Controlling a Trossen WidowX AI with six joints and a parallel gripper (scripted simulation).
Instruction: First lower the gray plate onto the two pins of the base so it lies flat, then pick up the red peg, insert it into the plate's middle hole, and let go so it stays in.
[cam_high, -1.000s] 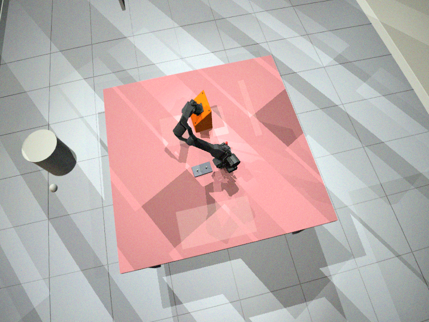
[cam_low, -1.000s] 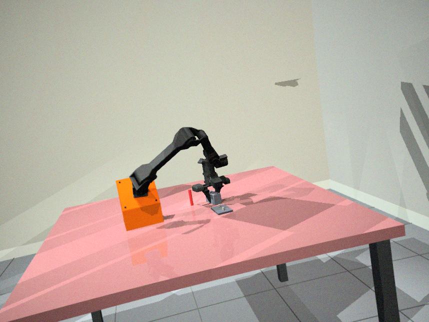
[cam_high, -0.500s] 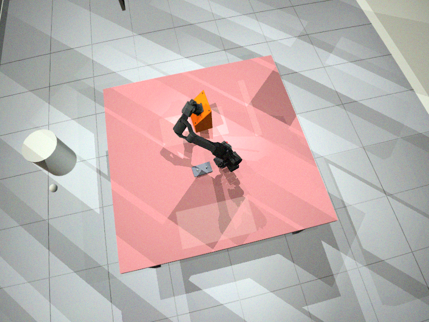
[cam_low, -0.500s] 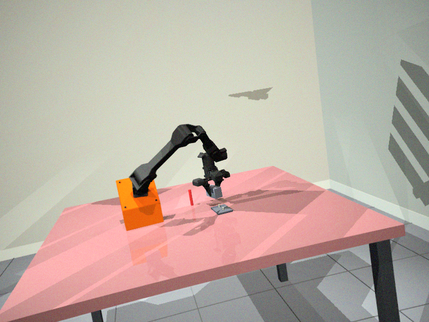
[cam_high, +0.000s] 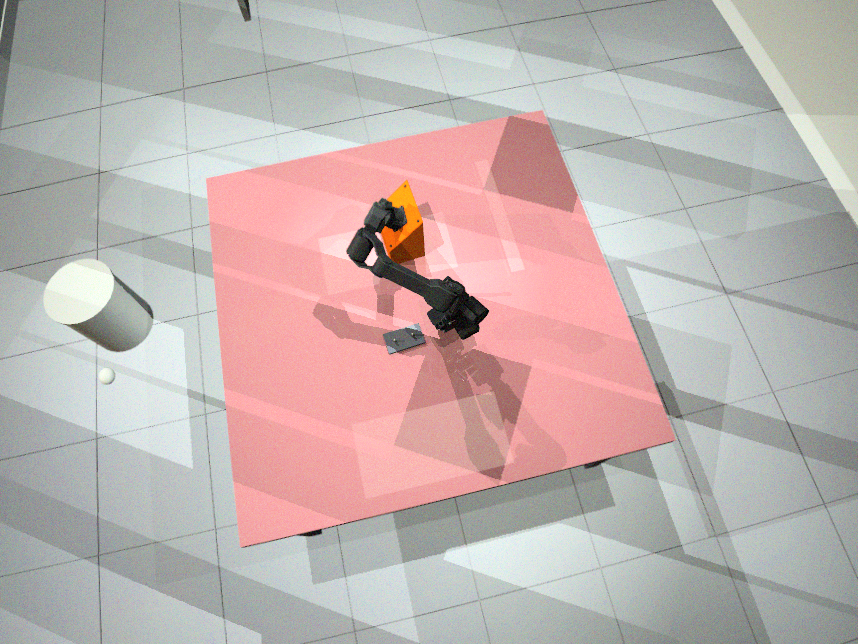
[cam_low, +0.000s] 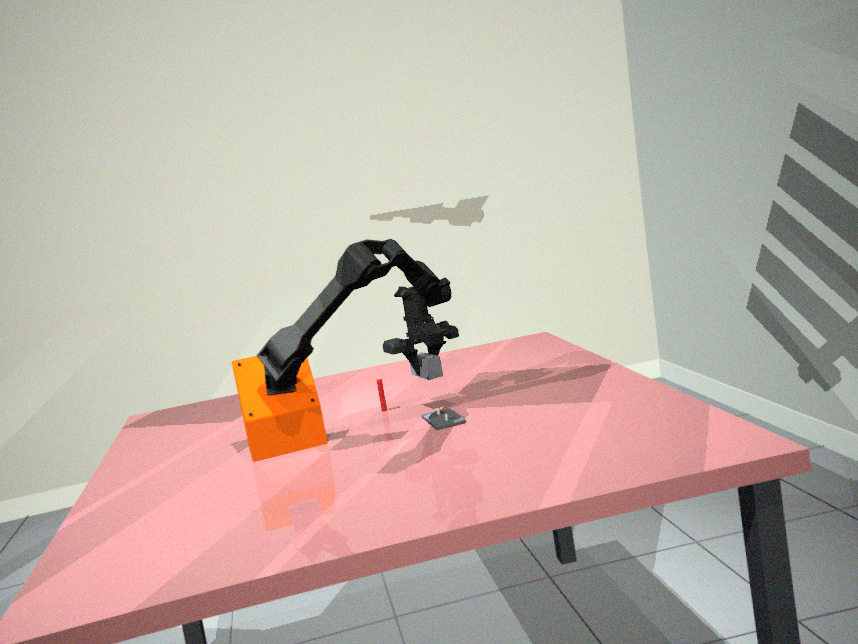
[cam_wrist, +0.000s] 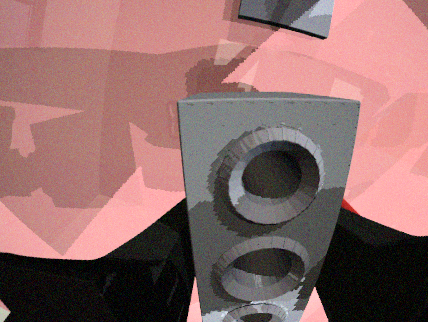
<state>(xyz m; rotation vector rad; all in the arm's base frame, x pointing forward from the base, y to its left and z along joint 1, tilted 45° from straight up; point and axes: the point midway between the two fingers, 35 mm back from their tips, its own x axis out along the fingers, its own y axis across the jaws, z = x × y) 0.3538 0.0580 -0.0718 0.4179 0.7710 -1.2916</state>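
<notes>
My gripper tip is 12 cm past the red peg, 3 cm to the right of it and 4 cm above it. Also, from my gripper tip: gray plate: 3 cm above.
</notes>
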